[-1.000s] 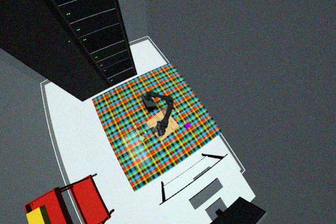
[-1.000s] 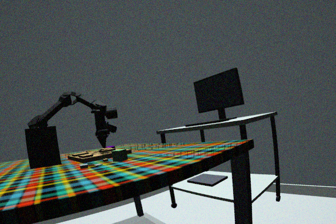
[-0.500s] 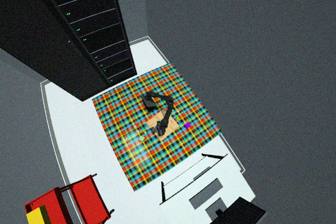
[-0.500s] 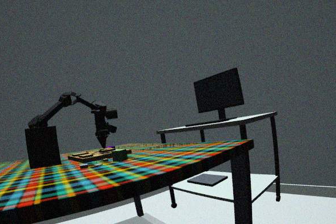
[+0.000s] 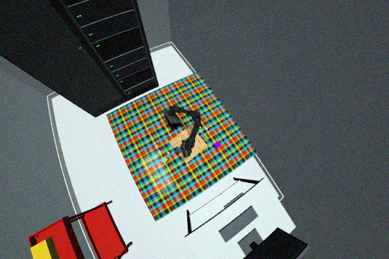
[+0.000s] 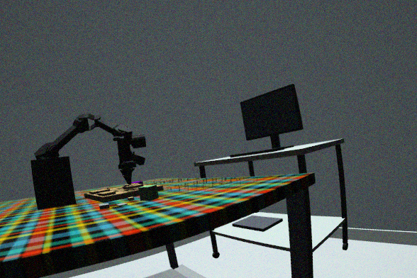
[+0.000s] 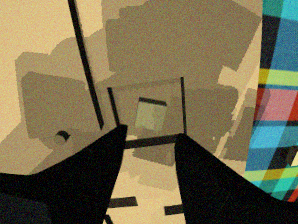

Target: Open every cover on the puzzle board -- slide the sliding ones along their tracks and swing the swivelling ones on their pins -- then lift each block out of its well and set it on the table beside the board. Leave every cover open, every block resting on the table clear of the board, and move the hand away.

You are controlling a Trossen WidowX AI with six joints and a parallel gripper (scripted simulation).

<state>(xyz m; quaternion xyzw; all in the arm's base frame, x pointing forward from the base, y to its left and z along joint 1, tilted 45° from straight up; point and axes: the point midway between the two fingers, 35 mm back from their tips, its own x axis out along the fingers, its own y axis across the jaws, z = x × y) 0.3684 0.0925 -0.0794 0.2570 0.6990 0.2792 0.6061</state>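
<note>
The grey piece lies 140 mm behind my gripper tip, 260 mm to the right of it and 40 mm below it. Round my gripper tip: bright green block (40 mm behind, 270 mm to the left, 40 mm below); purple block (90 mm ahead, 350 mm to the left, 30 mm below); pale green block (30 mm ahead, 230 mm to the right, 20 mm below).
</note>
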